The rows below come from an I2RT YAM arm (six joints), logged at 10 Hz.
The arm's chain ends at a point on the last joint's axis. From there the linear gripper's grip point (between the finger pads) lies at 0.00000 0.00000 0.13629 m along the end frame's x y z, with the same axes.
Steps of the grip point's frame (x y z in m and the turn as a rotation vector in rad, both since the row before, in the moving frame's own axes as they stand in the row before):
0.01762, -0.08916, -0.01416, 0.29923, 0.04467, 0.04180
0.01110, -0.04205, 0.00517, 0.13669, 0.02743, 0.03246
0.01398, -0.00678, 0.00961, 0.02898, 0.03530, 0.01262
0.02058, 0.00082, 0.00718, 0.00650, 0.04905, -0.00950
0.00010, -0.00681, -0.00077, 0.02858, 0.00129, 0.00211
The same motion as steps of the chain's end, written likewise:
0.01078, -0.04914, -0.00797, 0.29923, 0.04467, 0.04180
0.00707, -0.02354, 0.00649, 0.13669, 0.02743, 0.03246
0.00915, -0.00286, 0.00975, 0.02898, 0.03530, 0.01262
0.01390, 0.00174, 0.00735, 0.00650, 0.04905, -0.00950
-0.00008, -0.00292, -0.00071, 0.02858, 0.00129, 0.00211

